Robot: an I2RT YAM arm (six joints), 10 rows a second.
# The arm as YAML. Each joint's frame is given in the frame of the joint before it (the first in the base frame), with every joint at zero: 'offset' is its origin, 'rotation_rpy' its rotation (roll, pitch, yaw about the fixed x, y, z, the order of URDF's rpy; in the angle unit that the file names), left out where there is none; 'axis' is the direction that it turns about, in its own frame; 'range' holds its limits. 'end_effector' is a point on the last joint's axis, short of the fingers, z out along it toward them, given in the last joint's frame.
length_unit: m
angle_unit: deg
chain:
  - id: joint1
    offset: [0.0, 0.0, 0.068]
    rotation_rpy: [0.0, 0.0, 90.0]
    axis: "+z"
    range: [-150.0, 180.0]
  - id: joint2
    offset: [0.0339, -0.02, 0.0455]
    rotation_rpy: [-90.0, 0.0, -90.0]
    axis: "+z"
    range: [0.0, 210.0]
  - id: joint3
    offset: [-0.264, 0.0, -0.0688]
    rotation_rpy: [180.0, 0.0, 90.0]
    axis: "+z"
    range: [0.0, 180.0]
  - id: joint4
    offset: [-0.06, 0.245, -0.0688]
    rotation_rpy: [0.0, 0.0, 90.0]
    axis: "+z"
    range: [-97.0, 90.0]
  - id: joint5
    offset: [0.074, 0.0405, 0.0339]
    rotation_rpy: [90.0, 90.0, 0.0]
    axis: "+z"
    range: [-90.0, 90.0]
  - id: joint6
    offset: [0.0, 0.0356, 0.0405]
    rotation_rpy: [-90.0, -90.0, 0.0]
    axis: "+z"
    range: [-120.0, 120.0]
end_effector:
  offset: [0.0, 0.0, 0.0]
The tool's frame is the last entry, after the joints.
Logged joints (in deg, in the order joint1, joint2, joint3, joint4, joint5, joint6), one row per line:
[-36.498 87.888 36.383 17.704 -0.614 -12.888]
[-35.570 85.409 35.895 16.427 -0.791 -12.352]
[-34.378 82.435 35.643 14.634 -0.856 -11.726]
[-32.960 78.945 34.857 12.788 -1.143 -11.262]
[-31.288 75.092 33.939 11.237 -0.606 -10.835]
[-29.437 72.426 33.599 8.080 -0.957 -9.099]
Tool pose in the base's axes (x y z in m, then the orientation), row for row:
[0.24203 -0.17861 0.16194 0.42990 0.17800 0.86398 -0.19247]
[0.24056 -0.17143 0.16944 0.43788 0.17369 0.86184 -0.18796]
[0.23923 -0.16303 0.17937 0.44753 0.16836 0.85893 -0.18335]
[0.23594 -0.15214 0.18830 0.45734 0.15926 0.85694 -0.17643]
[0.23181 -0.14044 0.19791 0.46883 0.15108 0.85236 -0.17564]
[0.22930 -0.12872 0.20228 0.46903 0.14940 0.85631 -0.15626]
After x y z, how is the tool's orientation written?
As a quaternion, w x y z.
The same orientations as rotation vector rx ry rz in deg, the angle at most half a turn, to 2 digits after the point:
[25.45 123.52 -27.52]
[24.74 122.76 -26.77]
[23.88 121.82 -26.00]
[22.49 121.00 -24.91]
[21.22 119.74 -24.67]
[20.99 120.28 -21.95]

